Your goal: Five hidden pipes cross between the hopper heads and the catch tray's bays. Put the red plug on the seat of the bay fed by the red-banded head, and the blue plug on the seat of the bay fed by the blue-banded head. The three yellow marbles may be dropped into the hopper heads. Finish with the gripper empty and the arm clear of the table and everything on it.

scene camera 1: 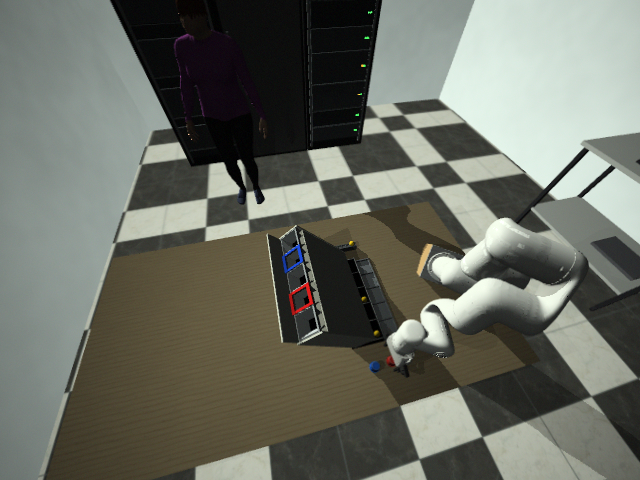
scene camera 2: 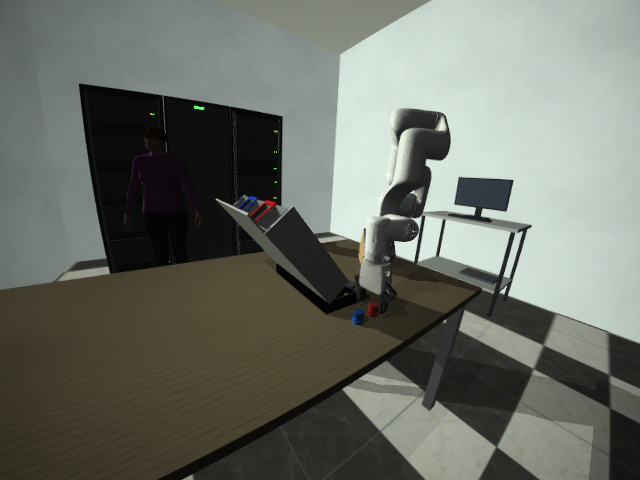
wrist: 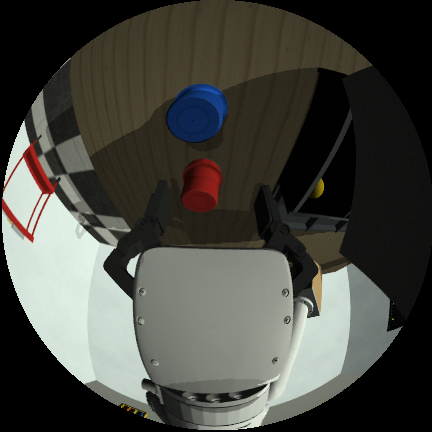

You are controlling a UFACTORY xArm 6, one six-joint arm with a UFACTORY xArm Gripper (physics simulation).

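Places are measured from the arm's base along level axes (x up, y ahead, z left), in millimetres.
Pixels of known places: gripper, fingertip midpoint: (scene camera 1: 392, 357) (scene camera 2: 371, 306) (wrist: 213, 191); arm's base at its link origin: (wrist: 293, 307).
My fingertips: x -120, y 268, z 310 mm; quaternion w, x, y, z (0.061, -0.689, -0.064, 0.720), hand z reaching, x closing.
For each thing: its middle in the pictures, then the offset to it from my fingertips. "spot": a spot on its surface instead.
- red plug at the middle of its body: (wrist: 200, 185) (scene camera 2: 373, 309) (scene camera 1: 392, 360) dz +13, dx -1, dy +3 mm
- blue plug at the middle of its body: (wrist: 197, 110) (scene camera 2: 358, 316) (scene camera 1: 374, 366) dz +28, dx -1, dy +72 mm
- red-banded head at a spot on its surface: (scene camera 1: 291, 304) spot: dz -122, dx +276, dy +360 mm
- blue-banded head at a spot on its surface: (scene camera 1: 284, 264) spot: dz -269, dx +277, dy +386 mm
- catch tray at a spot on its surface: (wrist: 310, 222) spot: dz -150, dx -7, dy -24 mm
- marble at the middle of its body: (scene camera 1: 351, 243) dz -528, dx +22, dy +83 mm
- dark sloped housing at the middle of its body: (scene camera 2: 291, 251) (scene camera 1: 335, 289) dz -227, dx +140, dy +204 mm
The red plug (scene camera 1: 390, 361) (scene camera 2: 373, 309) (wrist: 201, 187) stands upright on the table. My open, empty gripper (scene camera 1: 401, 370) (wrist: 214, 189) is low beside it; in the wrist view the plug shows between and slightly beyond the fingertips. The blue plug (scene camera 1: 374, 366) (scene camera 2: 358, 316) (wrist: 195, 117) stands just past the red one. The red-banded head (scene camera 1: 291, 304) and blue-banded head (scene camera 1: 284, 264) are on the sloped housing's raised side. The catch tray (wrist: 310, 222) is at its low side. Yellow marbles (scene camera 1: 363, 299) (scene camera 1: 376, 333) lie in the dark strip there, another marble (scene camera 1: 351, 243) at the far end. The pipes are hidden.
The dark sloped housing (scene camera 1: 336, 294) (scene camera 2: 305, 253) rises close beside the gripper and overhangs the tray side. The table's edge (scene camera 2: 403, 342) is near the plugs. A person (scene camera 1: 219, 77) (scene camera 2: 162, 180) stands beyond the table. A desk with a monitor (scene camera 2: 484, 193) is behind the arm.
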